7 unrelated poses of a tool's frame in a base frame.
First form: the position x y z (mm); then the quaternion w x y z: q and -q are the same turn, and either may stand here.
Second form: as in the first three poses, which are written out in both.
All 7 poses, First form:
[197 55 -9 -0.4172 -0.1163 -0.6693 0.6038]
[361 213 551 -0.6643 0.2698 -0.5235 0.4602]
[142 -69 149 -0.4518 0.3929 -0.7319 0.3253]
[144 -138 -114 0.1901 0.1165 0.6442 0.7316]
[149 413 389 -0.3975 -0.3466 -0.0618 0.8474]
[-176 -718 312 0.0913 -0.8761 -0.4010 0.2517]
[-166 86 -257 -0.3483 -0.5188 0.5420 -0.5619]
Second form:
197 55 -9; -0.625 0.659 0.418; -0.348 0.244 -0.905; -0.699 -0.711 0.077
361 213 551; 0.028 0.329 0.944; -0.894 0.431 -0.123; -0.447 -0.840 0.306
142 -69 149; -0.283 -0.281 0.917; -0.869 0.480 -0.121; -0.406 -0.831 -0.380
144 -138 -114; -0.901 -0.128 0.415; 0.428 -0.098 0.898; -0.074 0.987 0.143
149 413 389; -0.444 0.716 -0.538; -0.631 -0.676 -0.380; -0.637 0.171 0.752
-176 -718 312; 0.552 0.657 -0.514; 0.749 -0.662 -0.042; -0.368 -0.362 -0.857
-166 86 -257; -0.219 -0.954 0.205; -0.171 -0.170 -0.971; 0.961 -0.248 -0.126

